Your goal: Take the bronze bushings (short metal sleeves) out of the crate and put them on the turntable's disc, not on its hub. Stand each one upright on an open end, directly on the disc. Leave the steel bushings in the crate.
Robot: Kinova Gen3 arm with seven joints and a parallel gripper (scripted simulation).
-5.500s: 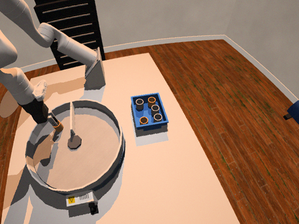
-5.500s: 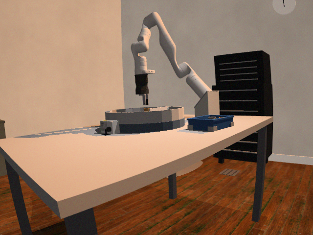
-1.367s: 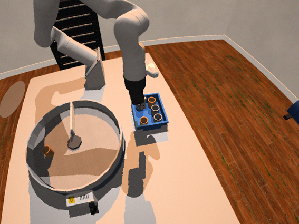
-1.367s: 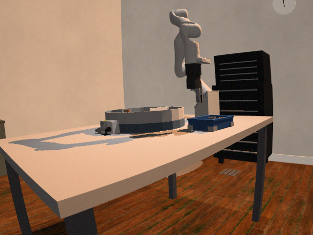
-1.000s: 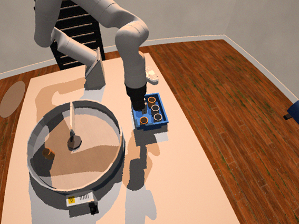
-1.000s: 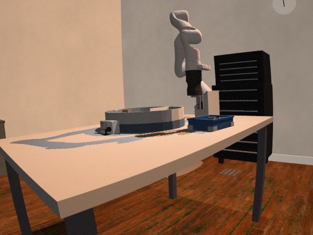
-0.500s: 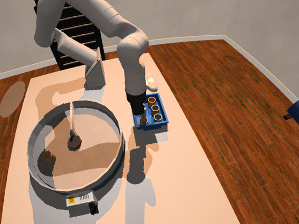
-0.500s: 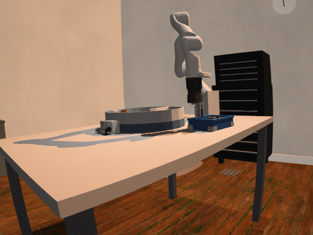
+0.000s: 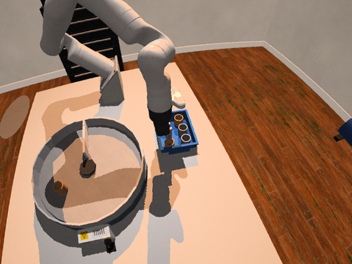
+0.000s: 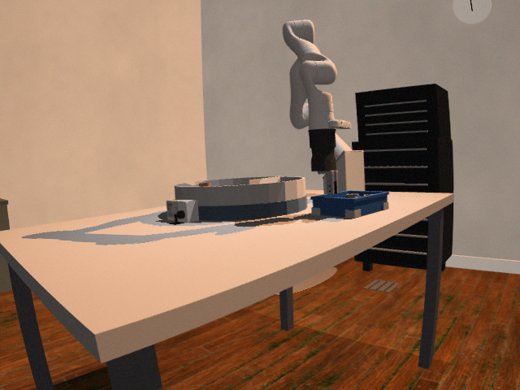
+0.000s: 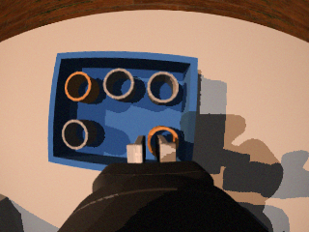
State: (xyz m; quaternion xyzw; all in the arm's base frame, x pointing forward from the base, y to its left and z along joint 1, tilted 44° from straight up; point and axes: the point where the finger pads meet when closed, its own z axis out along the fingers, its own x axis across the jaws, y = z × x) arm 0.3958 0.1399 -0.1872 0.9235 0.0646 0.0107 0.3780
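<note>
My hand is 5 cm above the blue crate, 4 cm past it and 3 cm to the right of it. From my hand the other things lie so: turntable disc: 31 cm to the right, 8 cm ahead, 2 cm below.
</note>
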